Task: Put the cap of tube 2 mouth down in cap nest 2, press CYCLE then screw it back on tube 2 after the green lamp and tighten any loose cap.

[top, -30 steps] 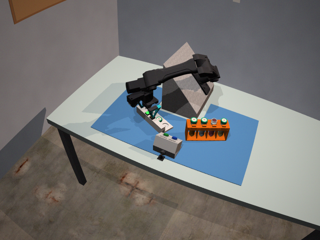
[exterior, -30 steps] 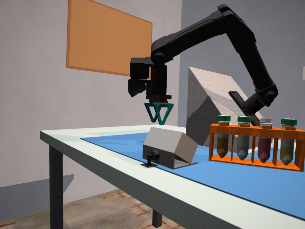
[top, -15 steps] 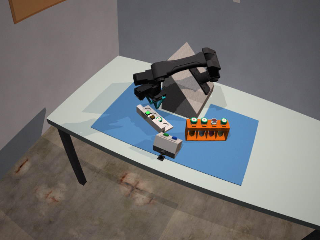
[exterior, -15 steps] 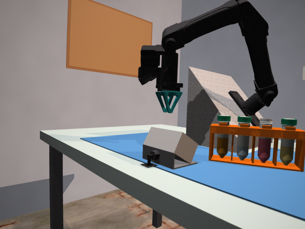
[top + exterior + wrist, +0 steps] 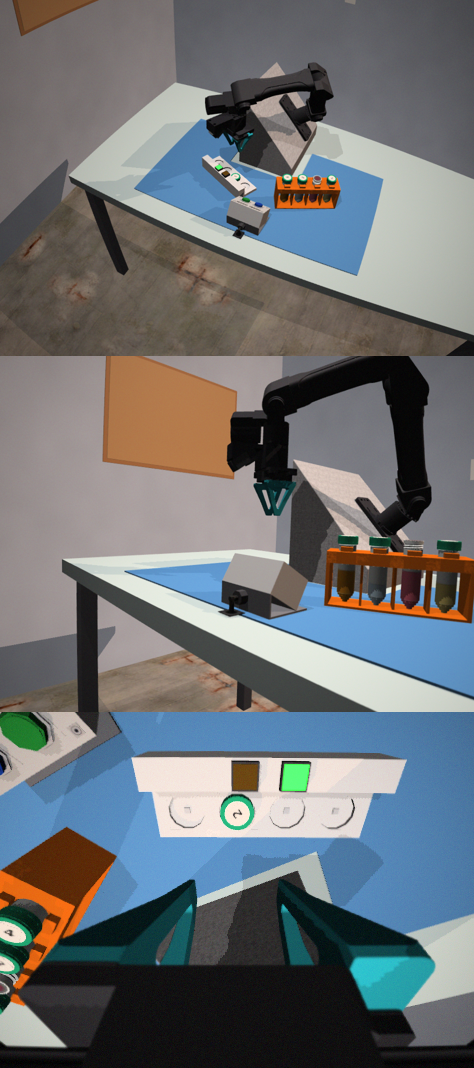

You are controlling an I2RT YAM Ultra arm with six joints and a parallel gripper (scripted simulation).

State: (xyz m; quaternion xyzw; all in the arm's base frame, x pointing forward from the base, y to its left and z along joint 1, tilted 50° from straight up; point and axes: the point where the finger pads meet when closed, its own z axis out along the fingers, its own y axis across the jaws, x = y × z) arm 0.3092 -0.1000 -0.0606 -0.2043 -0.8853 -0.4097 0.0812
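Now: the cap 2 150 mm below my hand. Round my hand: cap 3 (240 mm to the left, 50 mm below); then cap 4 (20 mm ahead, 200 mm to the left, 50 mm below); then key desk (150 mm ahead, 120 mm to the left, 110 mm below).
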